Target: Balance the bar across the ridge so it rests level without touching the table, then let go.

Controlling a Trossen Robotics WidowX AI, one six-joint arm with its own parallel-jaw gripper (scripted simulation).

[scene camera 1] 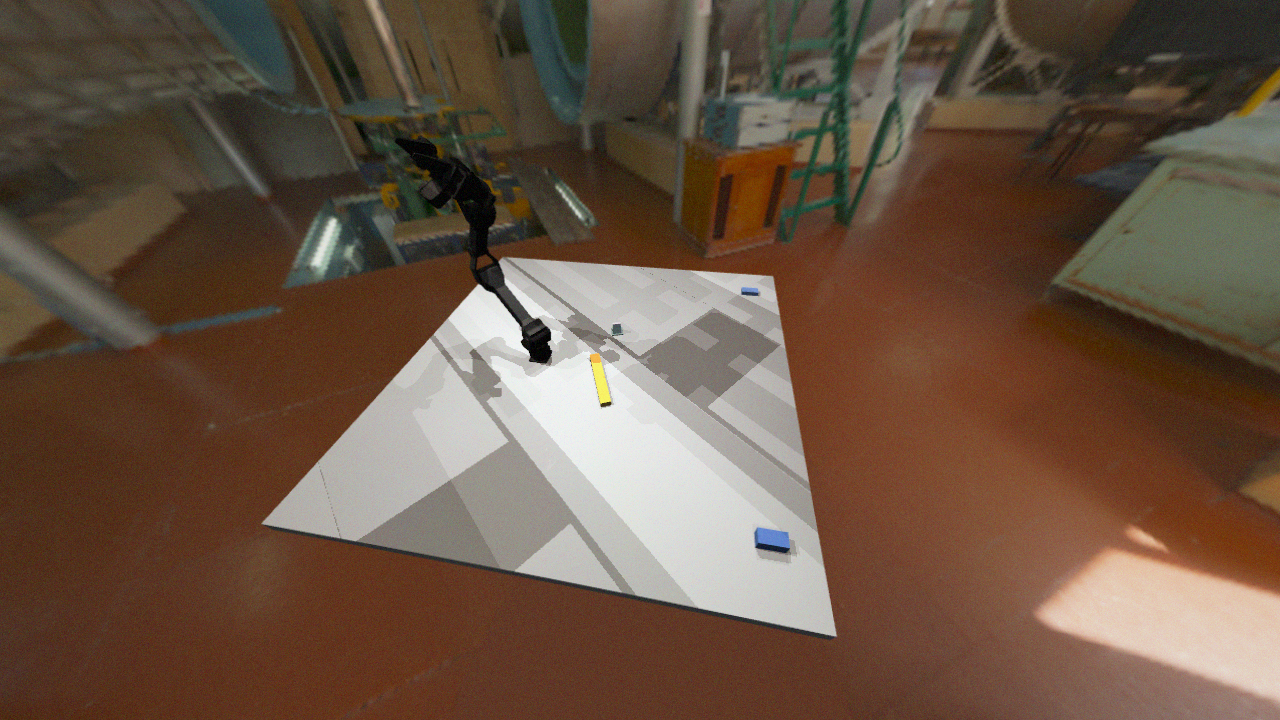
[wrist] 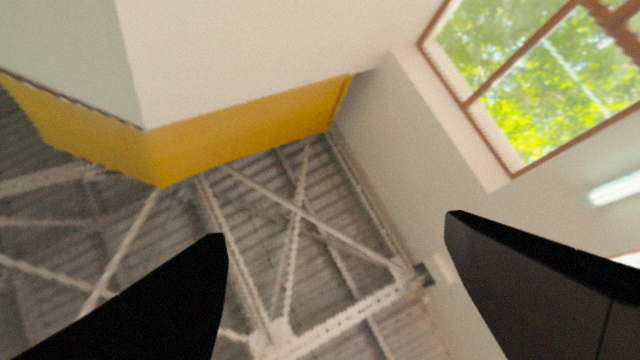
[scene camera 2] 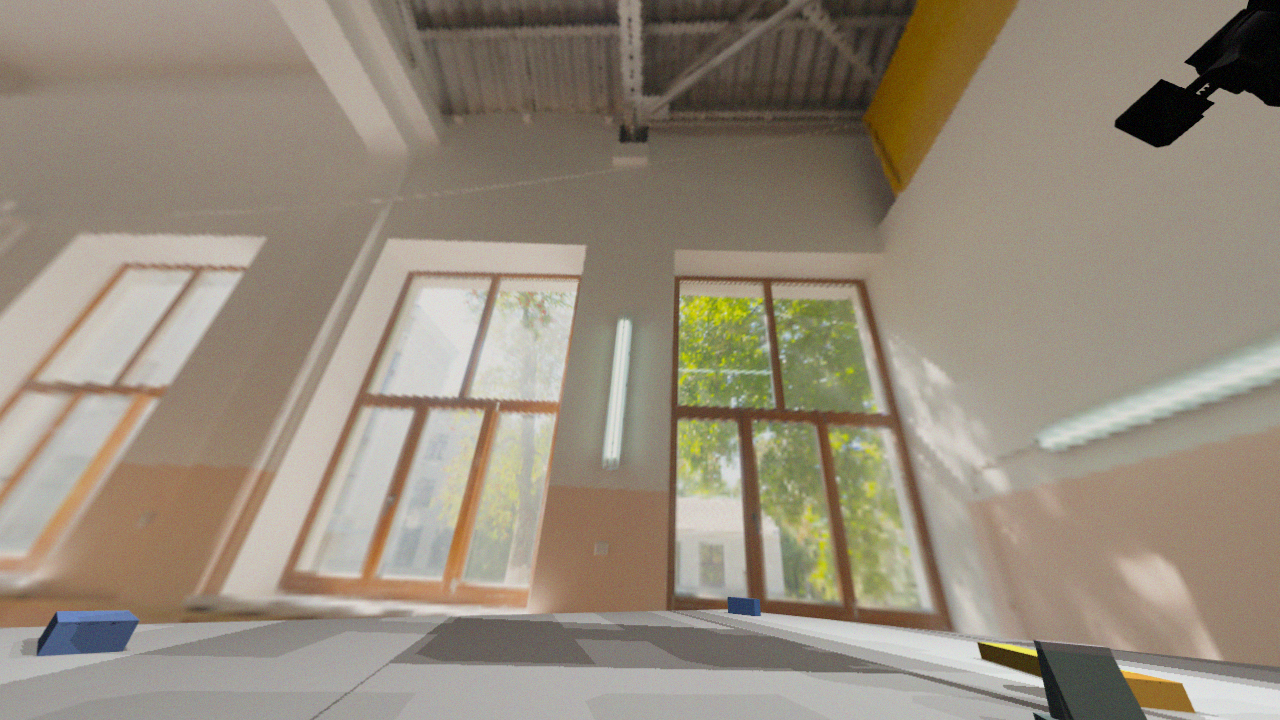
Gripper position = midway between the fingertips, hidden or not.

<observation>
my gripper: scene camera 1 404, 147; wrist 336, 236; scene camera 2 1211, 61
</observation>
